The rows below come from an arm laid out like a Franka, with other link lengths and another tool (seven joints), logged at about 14 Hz.
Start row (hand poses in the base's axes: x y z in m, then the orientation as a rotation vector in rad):
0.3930, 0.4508, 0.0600, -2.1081, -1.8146, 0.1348
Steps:
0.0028, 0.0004, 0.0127, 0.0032, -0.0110, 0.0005
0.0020, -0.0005, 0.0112, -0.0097, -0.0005, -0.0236
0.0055, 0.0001, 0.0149, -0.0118, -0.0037, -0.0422
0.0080, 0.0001, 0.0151, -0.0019, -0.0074, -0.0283
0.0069, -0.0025, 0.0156, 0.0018, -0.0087, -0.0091
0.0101, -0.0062, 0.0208, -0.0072, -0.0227, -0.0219
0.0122, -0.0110, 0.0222, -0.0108, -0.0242, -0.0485
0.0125, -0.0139, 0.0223, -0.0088, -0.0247, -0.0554
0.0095, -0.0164, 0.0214, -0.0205, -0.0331, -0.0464
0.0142, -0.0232, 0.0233, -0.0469, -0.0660, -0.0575
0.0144, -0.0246, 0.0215, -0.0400, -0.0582, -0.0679
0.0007, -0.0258, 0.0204, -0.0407, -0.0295, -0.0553
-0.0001, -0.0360, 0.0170, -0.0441, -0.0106, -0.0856
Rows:
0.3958, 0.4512, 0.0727, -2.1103, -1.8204, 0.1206
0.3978, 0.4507, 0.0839, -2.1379, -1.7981, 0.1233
0.4033, 0.4508, 0.0988, -2.1841, -1.7573, 0.1199
0.4113, 0.4509, 0.1139, -2.2126, -1.7302, 0.1069
0.4182, 0.4484, 0.1295, -2.2226, -1.7239, 0.0937
0.4283, 0.4422, 0.1503, -2.2556, -1.7131, 0.0699
0.4405, 0.4312, 0.1725, -2.3136, -1.6729, 0.0414
0.4530, 0.4173, 0.1948, -2.3750, -1.6224, 0.0088
0.4625, 0.4009, 0.2162, -2.4401, -1.5887, -0.0230
0.4767, 0.3777, 0.2395, -2.5454, -1.5623, -0.0776
0.4911, 0.3531, 0.2610, -2.6501, -1.5122, -0.1307
0.4918, 0.3273, 0.2814, -2.7347, -1.4661, -0.1449
0.4917, 0.2913, 0.2984, 2.8148, 1.3606, 0.1302

